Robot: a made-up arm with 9 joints.
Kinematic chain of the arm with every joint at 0, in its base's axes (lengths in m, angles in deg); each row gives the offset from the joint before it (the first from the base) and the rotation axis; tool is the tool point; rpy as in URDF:
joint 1: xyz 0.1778 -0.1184 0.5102 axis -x
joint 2: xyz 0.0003 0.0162 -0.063 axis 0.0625 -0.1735 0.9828
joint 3: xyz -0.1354 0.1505 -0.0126 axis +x
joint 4: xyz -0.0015 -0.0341 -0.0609 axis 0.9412 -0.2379 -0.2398
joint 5: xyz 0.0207 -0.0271 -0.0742 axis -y
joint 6: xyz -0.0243 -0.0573 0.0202 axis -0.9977 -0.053 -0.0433
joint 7: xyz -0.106 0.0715 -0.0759 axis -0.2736 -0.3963 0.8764
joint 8: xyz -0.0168 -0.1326 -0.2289 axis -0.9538 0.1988 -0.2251
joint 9: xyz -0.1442 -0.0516 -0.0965 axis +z
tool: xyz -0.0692 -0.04 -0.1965 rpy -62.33 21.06 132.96
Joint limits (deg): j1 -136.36..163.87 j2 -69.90..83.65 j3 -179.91..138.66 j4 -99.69..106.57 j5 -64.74..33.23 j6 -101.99..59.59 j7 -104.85..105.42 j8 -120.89..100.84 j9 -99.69..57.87
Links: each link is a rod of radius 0.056 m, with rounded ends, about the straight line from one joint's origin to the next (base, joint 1, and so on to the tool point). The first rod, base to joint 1, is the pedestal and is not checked.
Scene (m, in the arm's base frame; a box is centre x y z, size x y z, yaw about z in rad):
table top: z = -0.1
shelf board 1: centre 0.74 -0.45 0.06 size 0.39 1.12 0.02 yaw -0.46
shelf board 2: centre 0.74 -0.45 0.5 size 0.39 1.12 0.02 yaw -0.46
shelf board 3: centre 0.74 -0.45 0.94 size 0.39 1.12 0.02 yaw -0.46
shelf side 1: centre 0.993 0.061 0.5 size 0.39 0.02 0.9 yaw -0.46
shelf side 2: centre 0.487 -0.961 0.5 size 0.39 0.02 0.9 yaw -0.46
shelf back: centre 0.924 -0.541 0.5 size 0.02 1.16 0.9 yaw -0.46
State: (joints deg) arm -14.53 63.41 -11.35 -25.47 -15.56 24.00 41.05 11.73 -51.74
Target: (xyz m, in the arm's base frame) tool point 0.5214 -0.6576 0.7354
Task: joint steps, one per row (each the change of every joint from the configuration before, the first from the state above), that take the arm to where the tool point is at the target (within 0.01 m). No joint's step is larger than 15 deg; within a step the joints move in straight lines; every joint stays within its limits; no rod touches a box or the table.
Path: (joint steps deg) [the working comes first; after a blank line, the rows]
Joints at the target: 6.05 72.14 -29.12 -31.00 -17.68 28.93 21.05 9.59 -48.88
Straight joint move there: touches shelf board 2.

1: -7.34 -11.98 4.50 1.36 3.10 5.40 5.97 13.63 3.02
2: -7.34 -11.99 4.49 1.36 3.10 5.40 5.96 13.62 3.02
3: -7.34 -11.98 4.50 1.36 3.10 5.40 5.97 13.63 3.02
4: -7.35 -11.99 4.49 1.36 3.10 5.40 5.96 13.62 3.02
5: 14.79 12.60 -12.67 -8.77 -10.21 -3.20 -11.71 -11.15 -2.25
6: 14.78 12.60 -12.67 -8.77 -10.20 -3.19 -11.71 -11.16 -2.25
7: 6.79 10.49 -3.47 2.19 1.96 -3.43 -6.81 -11.44 -1.57
8: 6.80 10.49 -3.47 2.19 1.97 -3.42 -6.82 -11.44 -1.58
9: 6.79 10.49 -3.47 2.19 1.96 -3.43 -6.81 -11.45 -1.57

